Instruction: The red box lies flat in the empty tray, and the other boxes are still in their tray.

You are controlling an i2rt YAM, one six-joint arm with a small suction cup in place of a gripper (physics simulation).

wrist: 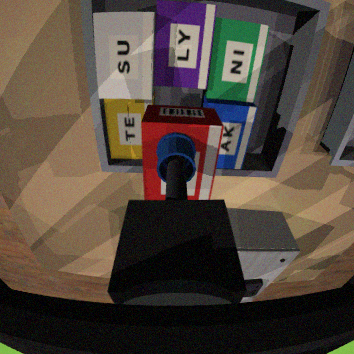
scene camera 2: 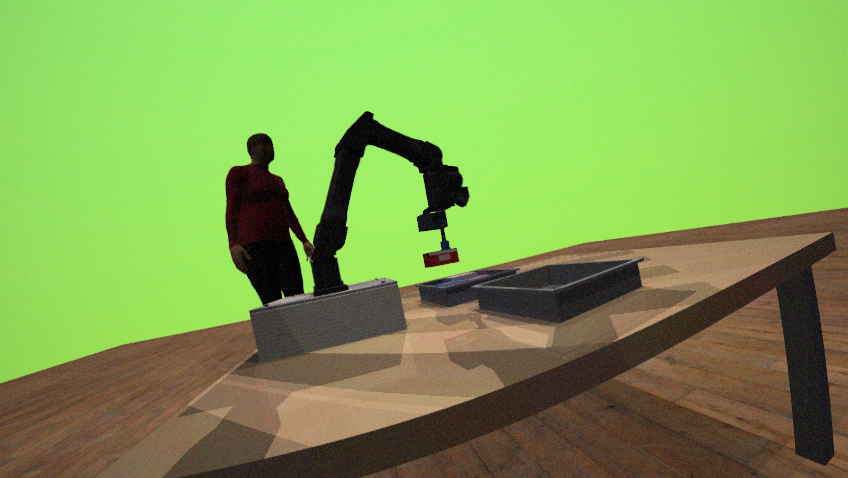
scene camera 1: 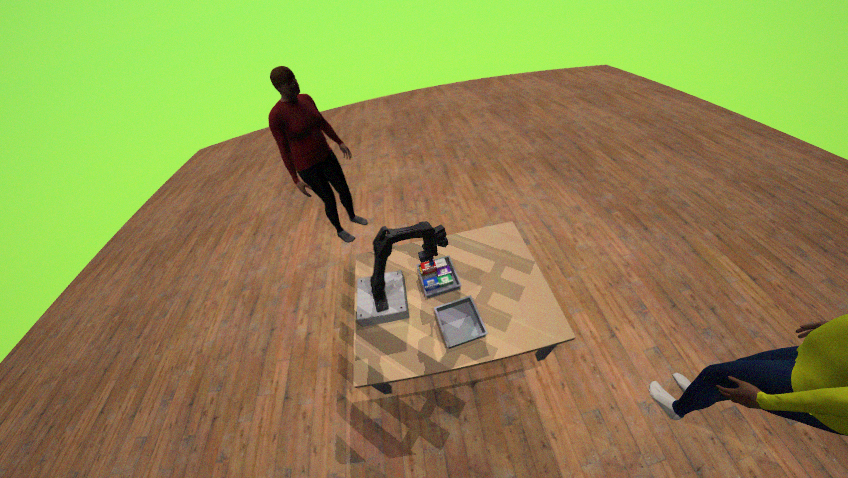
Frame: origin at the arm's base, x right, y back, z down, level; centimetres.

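Seen in the pictures: hand, its tool point: (wrist: 175,143) (scene camera 2: 446,253) (scene camera 1: 431,264); arm's base, origin of its link: (scene camera 2: 329,291) (scene camera 1: 380,296).
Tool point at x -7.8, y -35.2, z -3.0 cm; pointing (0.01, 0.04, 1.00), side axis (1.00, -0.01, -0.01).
Observation:
Pixels of each thing's middle, then the offset from my tool point to it. Level surfaces: height alone.
- red box, middle of its body: (wrist: 178,160) (scene camera 2: 440,257) (scene camera 1: 428,267) dz +1.0, dx +0.3, dy +2.3 cm
- boxes' tray, middle of its body: (wrist: 199,84) (scene camera 2: 464,285) (scene camera 1: 438,276) dz +10.4, dx +2.9, dy -2.2 cm
- empty tray, middle of its body: (scene camera 2: 552,286) (scene camera 1: 460,321) dz +10.4, dx +35.9, dy -3.6 cm
- wooden table, height of its surface: dz +12.9 cm
The red box (scene camera 1: 428,268) (scene camera 2: 453,255) (wrist: 152,150) hangs level under my suction cup (scene camera 2: 444,244) (wrist: 176,156), which is stuck to its top face. In scene camera 2 it is raised above the rim of the boxes' tray (scene camera 1: 441,293) (scene camera 2: 444,298) (wrist: 260,173). In the wrist view the white (wrist: 107,55), purple (wrist: 163,55), green (wrist: 218,75), yellow (wrist: 112,125) and blue (wrist: 241,112) boxes lie in that tray; the red box partly hides the yellow and blue ones. The empty tray (scene camera 1: 462,324) (scene camera 2: 516,304) stands beside it, with nothing inside.
The arm's grey base block (scene camera 1: 383,317) (scene camera 2: 329,317) (wrist: 265,230) stands on the wooden table (scene camera 1: 522,249) (scene camera 2: 344,409). A person in a red top (scene camera 1: 299,127) (scene camera 2: 258,204) stands behind the table. A person in a yellow top (scene camera 1: 822,368) is at the right edge of scene camera 1.

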